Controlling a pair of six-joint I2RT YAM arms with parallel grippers.
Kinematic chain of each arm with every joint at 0, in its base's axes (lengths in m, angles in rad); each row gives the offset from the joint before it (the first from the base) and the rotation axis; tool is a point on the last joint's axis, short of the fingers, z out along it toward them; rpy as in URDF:
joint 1: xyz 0 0 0.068 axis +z
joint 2: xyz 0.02 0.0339 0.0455 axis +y
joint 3: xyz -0.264 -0.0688 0 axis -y
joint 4: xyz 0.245 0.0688 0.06 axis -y
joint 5: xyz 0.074 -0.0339 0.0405 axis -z
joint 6: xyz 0.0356 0 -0.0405 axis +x
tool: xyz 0 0 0 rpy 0 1.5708 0
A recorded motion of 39 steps. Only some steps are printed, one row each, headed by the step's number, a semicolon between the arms.
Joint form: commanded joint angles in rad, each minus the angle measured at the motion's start. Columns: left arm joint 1, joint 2, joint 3, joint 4, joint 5, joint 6; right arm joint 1, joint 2, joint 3, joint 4, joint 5, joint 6.
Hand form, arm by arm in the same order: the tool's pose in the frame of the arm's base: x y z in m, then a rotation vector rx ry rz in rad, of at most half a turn. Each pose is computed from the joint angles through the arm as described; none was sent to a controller.
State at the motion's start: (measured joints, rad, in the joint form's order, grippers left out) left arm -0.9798 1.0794 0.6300 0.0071 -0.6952 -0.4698; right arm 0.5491 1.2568 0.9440 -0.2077 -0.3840 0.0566
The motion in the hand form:
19: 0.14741 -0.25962 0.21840 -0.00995 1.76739 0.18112; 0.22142 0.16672 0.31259 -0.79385 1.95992 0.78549
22: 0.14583 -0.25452 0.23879 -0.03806 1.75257 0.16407; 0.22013 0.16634 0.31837 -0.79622 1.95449 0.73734
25: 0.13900 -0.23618 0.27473 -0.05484 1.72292 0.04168; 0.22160 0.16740 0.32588 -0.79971 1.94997 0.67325
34: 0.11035 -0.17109 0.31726 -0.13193 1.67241 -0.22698; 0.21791 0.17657 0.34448 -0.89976 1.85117 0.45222
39: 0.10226 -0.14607 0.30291 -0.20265 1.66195 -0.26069; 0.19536 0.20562 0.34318 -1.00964 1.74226 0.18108
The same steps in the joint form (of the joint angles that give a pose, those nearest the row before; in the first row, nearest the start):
19: -0.1875 0.4132 0.1799 0.0483 -0.5426 -0.0118; 0.0491 -0.0342 0.0423 -0.0423 0.0081 0.0001
22: -0.1860 0.3566 0.2075 -0.0040 -0.5519 -0.0104; 0.0553 -0.0403 0.0623 -0.0684 0.0464 -0.0213
25: -0.1799 0.2098 0.1922 0.0388 -0.4940 0.0723; 0.0614 -0.0327 0.0991 -0.1005 0.0954 -0.0505
34: -0.1722 -0.1584 0.1018 -0.0315 -0.3755 0.0526; 0.1150 -0.0249 0.1697 -0.1359 0.2503 -0.2145
39: -0.1569 -0.2846 0.0021 -0.0499 -0.3816 -0.0054; 0.2802 -0.0173 0.1621 -0.1023 0.5308 -0.3706

